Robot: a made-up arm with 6 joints.
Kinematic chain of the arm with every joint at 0, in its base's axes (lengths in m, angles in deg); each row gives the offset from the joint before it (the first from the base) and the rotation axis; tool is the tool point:
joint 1: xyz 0 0 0.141 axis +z
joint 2: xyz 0 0 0 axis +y
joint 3: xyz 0 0 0.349 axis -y
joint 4: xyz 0 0 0 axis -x
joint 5: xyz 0.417 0 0 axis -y
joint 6: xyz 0 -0.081 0 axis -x
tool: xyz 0 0 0
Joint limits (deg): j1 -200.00..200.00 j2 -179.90..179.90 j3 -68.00..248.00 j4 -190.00..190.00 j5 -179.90..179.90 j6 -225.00..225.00
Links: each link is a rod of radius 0.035 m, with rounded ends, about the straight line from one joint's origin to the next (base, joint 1, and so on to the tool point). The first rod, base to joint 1, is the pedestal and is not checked.
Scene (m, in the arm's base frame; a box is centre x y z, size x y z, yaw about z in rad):
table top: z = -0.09
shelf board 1: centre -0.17 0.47 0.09 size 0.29 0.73 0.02 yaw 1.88
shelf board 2: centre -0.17 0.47 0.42 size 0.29 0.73 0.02 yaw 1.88
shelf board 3: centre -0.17 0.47 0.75 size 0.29 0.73 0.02 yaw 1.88
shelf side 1: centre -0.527 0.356 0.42 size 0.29 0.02 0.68 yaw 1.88
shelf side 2: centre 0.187 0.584 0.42 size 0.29 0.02 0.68 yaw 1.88
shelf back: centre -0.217 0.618 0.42 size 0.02 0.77 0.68 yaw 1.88
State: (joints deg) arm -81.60 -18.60 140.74 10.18 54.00 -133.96
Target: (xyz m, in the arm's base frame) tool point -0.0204 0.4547 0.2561
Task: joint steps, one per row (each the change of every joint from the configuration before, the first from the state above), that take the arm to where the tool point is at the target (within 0.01 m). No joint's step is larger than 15 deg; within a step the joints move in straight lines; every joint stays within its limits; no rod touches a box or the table.
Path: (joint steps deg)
1: -11.31 8.01 9.89 2.18 -0.67 0.88
2: -11.30 8.00 9.89 2.18 -0.67 0.88
3: -11.31 8.01 9.88 2.18 -0.67 0.88
4: -11.31 8.00 9.89 2.17 -0.66 0.88
5: 4.65 0.47 13.75 3.27 0.89 -1.17
6: 4.65 0.47 13.76 3.27 0.89 -1.18
7: 4.65 0.46 13.75 3.27 0.89 -1.17
8: 5.29 -10.15 -9.73 -2.67 0.00 0.00
9: 5.29 -10.15 -9.73 -2.68 0.00 0.00
10: 5.28 -10.15 -9.72 -2.67 0.00 0.00

